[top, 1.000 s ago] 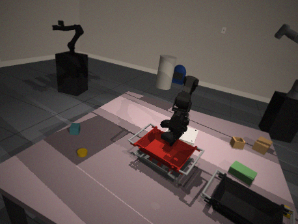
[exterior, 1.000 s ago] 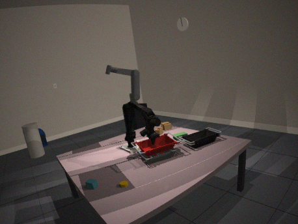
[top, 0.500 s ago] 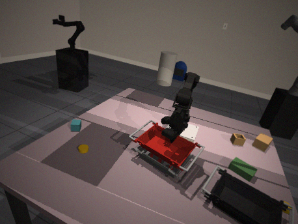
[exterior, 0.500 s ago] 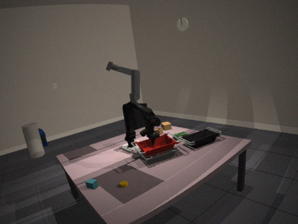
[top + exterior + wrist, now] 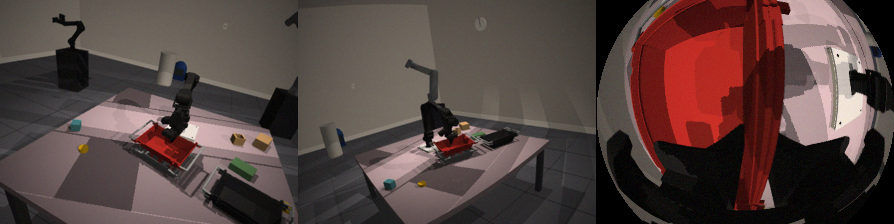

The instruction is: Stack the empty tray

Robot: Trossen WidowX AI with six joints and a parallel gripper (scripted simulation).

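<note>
Right now my gripper tip is 7 cm short of the red tray, 3 cm to the left of it and 2 cm below it. The rest, counted from my gripper tip: teal cube 2 cm behind, 58 cm to the right, 7 cm below; then green block 2 cm behind, 40 cm to the left, 7 cm below.
</note>
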